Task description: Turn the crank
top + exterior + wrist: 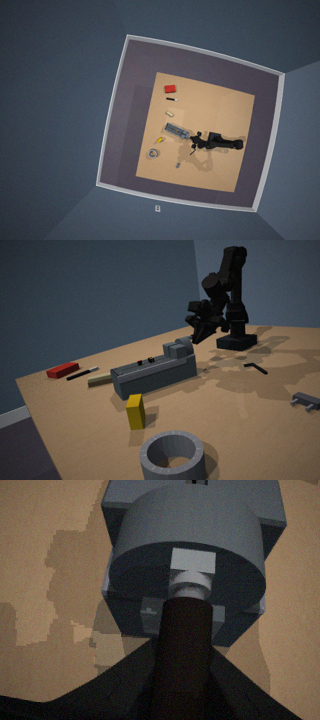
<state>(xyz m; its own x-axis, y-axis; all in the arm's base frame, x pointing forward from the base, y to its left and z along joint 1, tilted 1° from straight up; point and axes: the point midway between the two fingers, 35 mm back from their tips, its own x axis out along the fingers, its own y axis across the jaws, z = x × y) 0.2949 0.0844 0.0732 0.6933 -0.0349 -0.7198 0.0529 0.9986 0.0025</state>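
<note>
Right now my gripper tip is 200 mm short of the red pointer, 10 mm to the left of it and 10 mm above it. The rest, counted from my gripper tip: black hex key (140 mm to the left, 130 mm behind, 90 mm below); then yellow block (310 mm ahead, 160 mm to the left, 70 mm below); then black crank handle (20 mm behind, 20 mm above).
</note>
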